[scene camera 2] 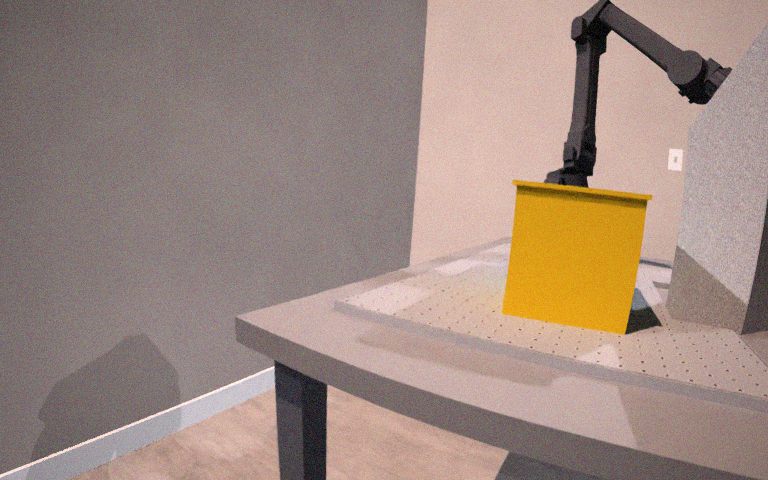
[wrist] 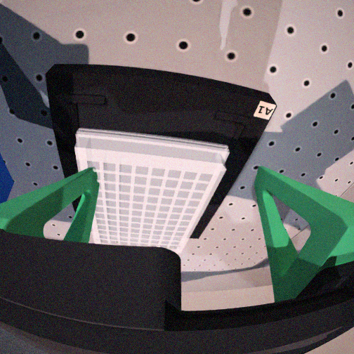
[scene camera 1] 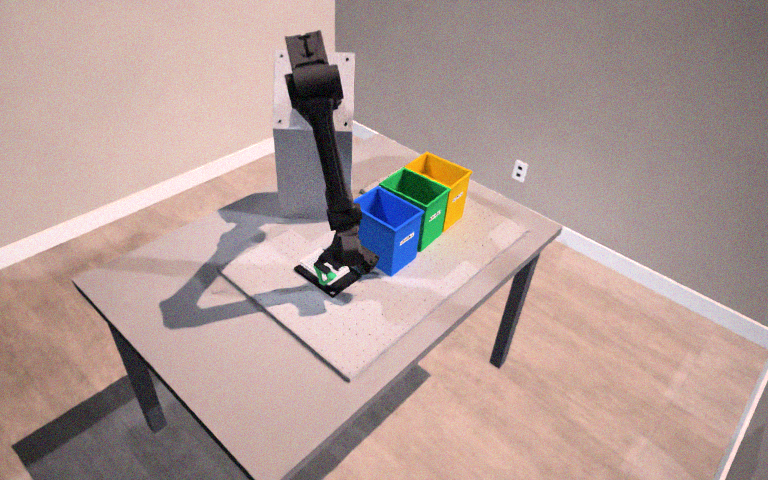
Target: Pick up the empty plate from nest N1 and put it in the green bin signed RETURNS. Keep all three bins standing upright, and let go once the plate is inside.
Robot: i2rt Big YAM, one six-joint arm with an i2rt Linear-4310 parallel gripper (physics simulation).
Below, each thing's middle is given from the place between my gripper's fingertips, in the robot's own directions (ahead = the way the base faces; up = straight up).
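Labels:
I see the white plate (wrist: 153, 189), and my hand is 20 mm to the right of it and 40 mm past it.

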